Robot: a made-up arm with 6 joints. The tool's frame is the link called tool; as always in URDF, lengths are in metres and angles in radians. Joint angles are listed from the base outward.
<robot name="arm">
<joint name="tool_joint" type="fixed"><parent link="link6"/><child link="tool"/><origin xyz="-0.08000 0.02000 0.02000" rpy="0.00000 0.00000 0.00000"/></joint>
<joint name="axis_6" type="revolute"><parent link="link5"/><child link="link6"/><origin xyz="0.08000 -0.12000 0.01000" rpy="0.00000 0.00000 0.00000"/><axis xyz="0 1 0"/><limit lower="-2.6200" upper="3.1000"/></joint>
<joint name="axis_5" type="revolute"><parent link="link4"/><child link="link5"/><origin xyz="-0.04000 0.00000 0.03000" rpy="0.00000 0.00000 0.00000"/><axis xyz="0 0 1"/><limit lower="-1.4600" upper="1.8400"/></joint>
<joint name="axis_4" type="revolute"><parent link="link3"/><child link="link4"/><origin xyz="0.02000 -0.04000 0.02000" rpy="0.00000 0.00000 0.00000"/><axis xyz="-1 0 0"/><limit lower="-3.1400" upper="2.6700"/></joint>
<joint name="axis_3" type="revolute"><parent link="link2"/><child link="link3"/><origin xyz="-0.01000 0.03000 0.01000" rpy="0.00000 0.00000 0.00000"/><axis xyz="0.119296 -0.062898 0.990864"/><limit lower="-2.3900" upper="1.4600"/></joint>
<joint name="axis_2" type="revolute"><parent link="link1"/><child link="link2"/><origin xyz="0.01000 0.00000 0.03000" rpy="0.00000 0.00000 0.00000"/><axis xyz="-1 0 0"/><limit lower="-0.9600" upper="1.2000"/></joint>
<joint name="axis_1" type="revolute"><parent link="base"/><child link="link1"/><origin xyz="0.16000 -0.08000 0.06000" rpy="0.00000 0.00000 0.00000"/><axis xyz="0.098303 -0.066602 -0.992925"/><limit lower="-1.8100" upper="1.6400"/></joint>
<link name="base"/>
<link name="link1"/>
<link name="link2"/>
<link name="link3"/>
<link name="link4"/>
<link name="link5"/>
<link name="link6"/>
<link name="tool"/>
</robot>
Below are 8 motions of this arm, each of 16 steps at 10 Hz.
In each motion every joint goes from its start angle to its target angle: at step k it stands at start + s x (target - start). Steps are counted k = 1, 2, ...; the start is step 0. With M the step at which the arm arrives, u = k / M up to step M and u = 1 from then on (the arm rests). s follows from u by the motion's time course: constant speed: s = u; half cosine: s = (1 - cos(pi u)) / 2; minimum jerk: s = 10 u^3 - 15 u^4 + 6 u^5.
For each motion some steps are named. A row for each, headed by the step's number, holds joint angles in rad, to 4 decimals.
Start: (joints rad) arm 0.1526 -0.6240 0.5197 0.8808 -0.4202 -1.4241
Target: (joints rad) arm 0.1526 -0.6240 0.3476 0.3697 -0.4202 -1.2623
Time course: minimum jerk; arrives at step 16
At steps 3, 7, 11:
3: 0.1526 -0.6240 0.5113 0.8559 -0.4202 -1.4162
7: 0.1526 -0.6240 0.4536 0.6845 -0.4202 -1.3620
11: 0.1526 -0.6240 0.3786 0.4617 -0.4202 -1.2914

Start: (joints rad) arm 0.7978 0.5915 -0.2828 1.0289 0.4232 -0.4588
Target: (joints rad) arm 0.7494 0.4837 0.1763 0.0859 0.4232 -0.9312
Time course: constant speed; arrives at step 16
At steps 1, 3, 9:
1: 0.7948 0.5848 -0.2541 0.9700 0.4232 -0.4883
3: 0.7887 0.5713 -0.1967 0.8521 0.4232 -0.5474
9: 0.7706 0.5309 -0.0246 0.4985 0.4232 -0.7245

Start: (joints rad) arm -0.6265 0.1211 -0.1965 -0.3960 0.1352 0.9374
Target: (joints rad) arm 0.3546 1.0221 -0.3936 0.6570 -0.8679 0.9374
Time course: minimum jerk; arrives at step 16
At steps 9, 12, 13, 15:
9: -0.0222 0.6761 -0.3179 0.2526 -0.4827 0.9374
12: 0.2530 0.9288 -0.3732 0.5480 -0.7641 0.9374
13: 0.3068 0.9782 -0.3840 0.6056 -0.8190 0.9374
15: 0.3524 1.0201 -0.3932 0.6547 -0.8657 0.9374

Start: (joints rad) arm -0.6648 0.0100 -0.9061 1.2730 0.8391 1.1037
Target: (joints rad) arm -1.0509 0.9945 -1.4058 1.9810 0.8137 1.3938
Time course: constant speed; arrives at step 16
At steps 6, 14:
6: -0.8096 0.3792 -1.0935 1.5385 0.8296 1.2125
14: -1.0026 0.8714 -1.3433 1.8925 0.8169 1.3575

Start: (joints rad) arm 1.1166 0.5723 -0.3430 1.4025 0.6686 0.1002
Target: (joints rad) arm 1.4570 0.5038 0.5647 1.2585 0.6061 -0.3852
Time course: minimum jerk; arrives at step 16
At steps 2, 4, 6, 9, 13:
2: 1.1221 0.5712 -0.3284 1.4002 0.6676 0.0924
4: 1.1518 0.5652 -0.2490 1.3876 0.6621 0.0500
6: 1.2103 0.5534 -0.0932 1.3629 0.6514 -0.0334
9: 1.3263 0.5301 0.2161 1.3138 0.6301 -0.1988
13: 1.4404 0.5071 0.5204 1.2655 0.6091 -0.3615

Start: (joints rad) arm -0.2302 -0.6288 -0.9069 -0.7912 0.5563 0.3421
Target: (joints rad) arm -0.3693 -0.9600 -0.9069 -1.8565 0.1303 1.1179
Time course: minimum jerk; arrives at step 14
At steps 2, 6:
2: -0.2334 -0.6365 -0.9069 -0.8160 0.5464 0.3601
6: -0.2814 -0.7506 -0.9069 -1.1831 0.3996 0.6275

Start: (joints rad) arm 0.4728 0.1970 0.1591 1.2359 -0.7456 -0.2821
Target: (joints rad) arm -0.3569 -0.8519 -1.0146 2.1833 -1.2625 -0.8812
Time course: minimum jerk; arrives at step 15
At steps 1, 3, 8, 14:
1: 0.4706 0.1942 0.1560 1.2384 -0.7470 -0.2837
3: 0.4247 0.1362 0.0911 1.2908 -0.7755 -0.3168
8: 0.0062 -0.3928 -0.5009 1.7686 -1.0363 -0.6190
14: -0.3547 -0.8491 -1.0115 2.1808 -1.2611 -0.8796

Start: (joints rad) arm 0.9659 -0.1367 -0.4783 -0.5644 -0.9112 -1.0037
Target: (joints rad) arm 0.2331 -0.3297 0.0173 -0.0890 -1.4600 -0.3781
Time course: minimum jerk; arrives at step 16
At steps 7, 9, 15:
7: 0.6845 -0.2108 -0.2880 -0.3818 -1.1220 -0.7635
9: 0.5145 -0.2556 -0.1730 -0.2716 -1.2492 -0.6183
15: 0.2347 -0.3293 0.0162 -0.0901 -1.4588 -0.3795

